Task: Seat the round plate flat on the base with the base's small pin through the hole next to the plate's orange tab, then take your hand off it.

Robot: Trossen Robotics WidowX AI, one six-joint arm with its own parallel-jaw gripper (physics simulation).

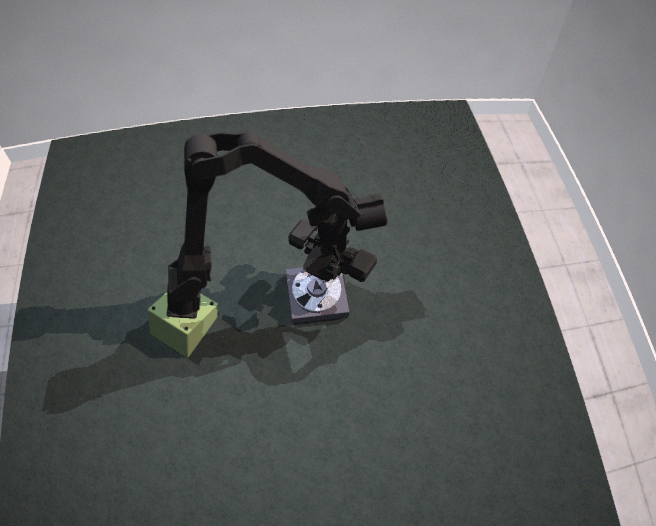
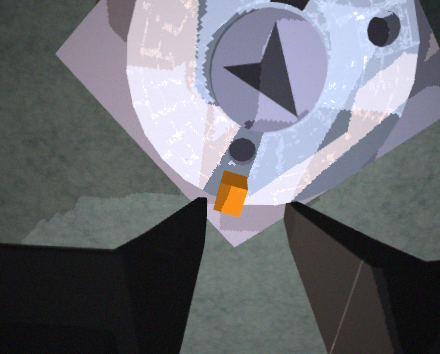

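Where they show: gripper, between the fingertips: (image 1: 331,270) (image 2: 245,208); arm's base, origin of its link: (image 1: 182,306).
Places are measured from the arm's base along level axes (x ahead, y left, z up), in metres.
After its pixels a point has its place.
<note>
The round silvery plate (image 1: 331,295) {x 0.319, y 0.036, z -0.026 m} (image 2: 165,115) {x 0.329, y 0.047, z -0.026 m} lies on the square grey-mauve base (image 1: 342,310) {x 0.342, y 0.004, z -0.037 m} (image 2: 92,62) {x 0.345, y 0.012, z -0.036 m}, around its raised centre hub (image 2: 245,95) {x 0.298, y 0.057, z -0.020 m} with a black arrow. The orange tab (image 2: 232,201) {x 0.321, y 0.085, z -0.007 m} stands up at the plate's edge, near a corner of the base. The hole (image 2: 242,150) {x 0.311, y 0.078, z -0.036 m} next to the tab looks dark; I cannot tell whether the small pin is in it. Whether the plate is fully flat is also unclear. My gripper (image 1: 324,275) {x 0.322, y 0.100, z -0.026 m} (image 2: 245,208) {x 0.322, y 0.100, z -0.026 m} is partly open and empty above the plate's edge, one fingertip showing either side of the tab.
Another dark hole (image 2: 383,30) {x 0.240, y 0.065, z -0.036 m} shows in the plate, away from the tab. The arm stands on a yellow-green block (image 1: 188,336) {x 0.020, y -0.072, z 0.004 m} left of the base. The dark green floor covering (image 1: 328,438) meets pale tiles (image 1: 594,323) at the right.
</note>
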